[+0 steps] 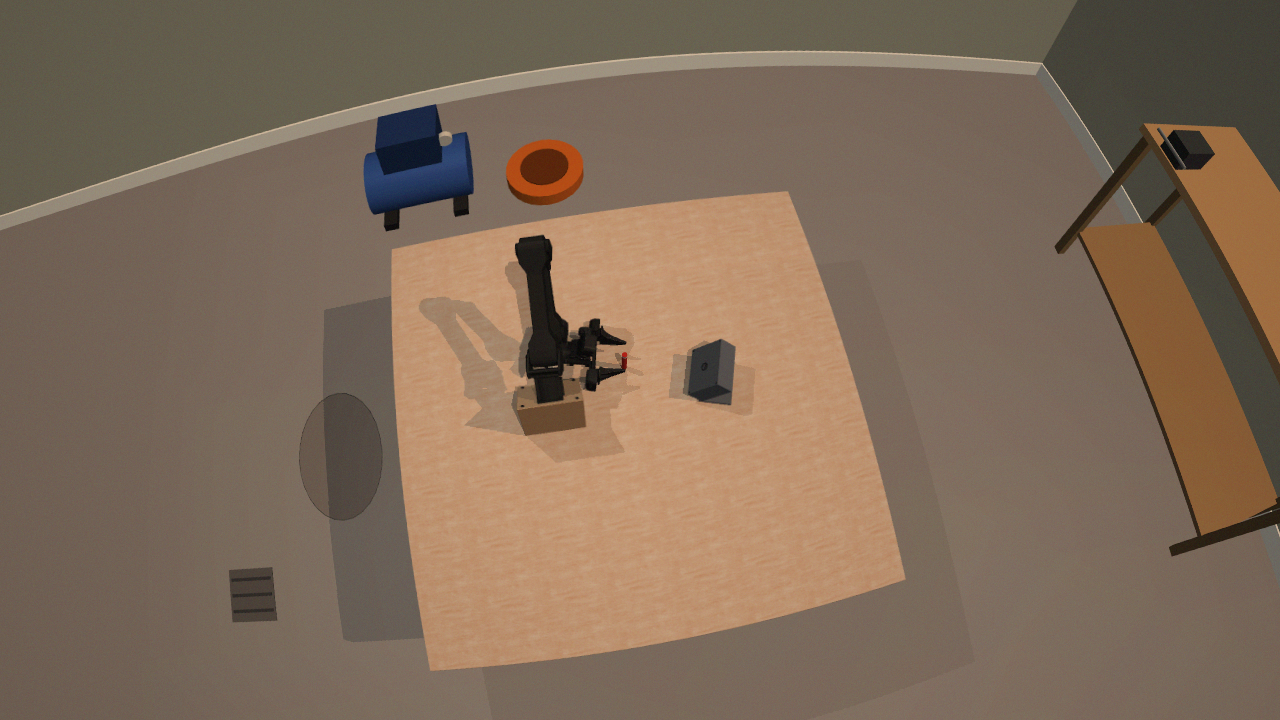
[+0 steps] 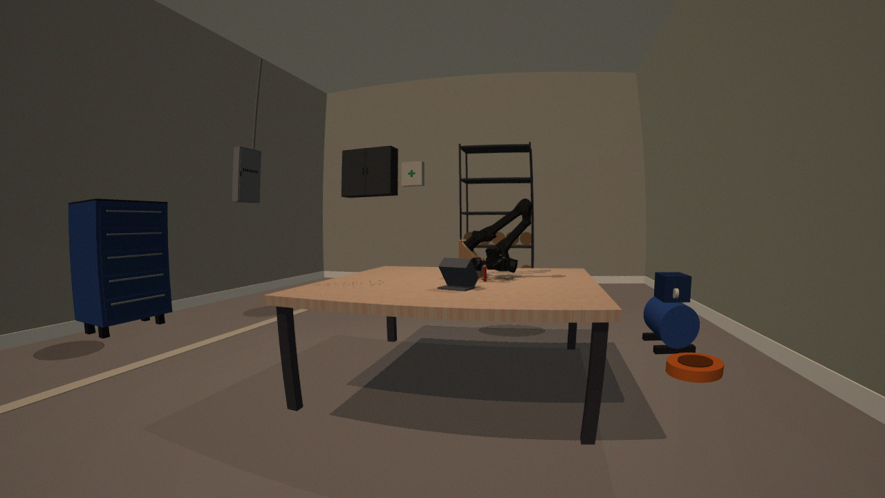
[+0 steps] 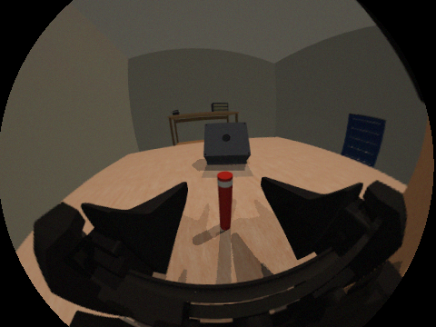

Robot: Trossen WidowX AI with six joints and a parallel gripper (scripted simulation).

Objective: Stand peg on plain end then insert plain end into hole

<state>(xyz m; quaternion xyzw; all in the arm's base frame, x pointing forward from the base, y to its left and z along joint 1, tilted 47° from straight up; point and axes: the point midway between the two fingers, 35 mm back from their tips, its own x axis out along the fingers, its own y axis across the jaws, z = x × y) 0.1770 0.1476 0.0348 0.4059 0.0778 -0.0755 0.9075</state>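
The red peg is 1 cm below my gripper tip. Also, from my gripper tip: dark grey sloped panel 22 cm ahead, 7 cm to the right.
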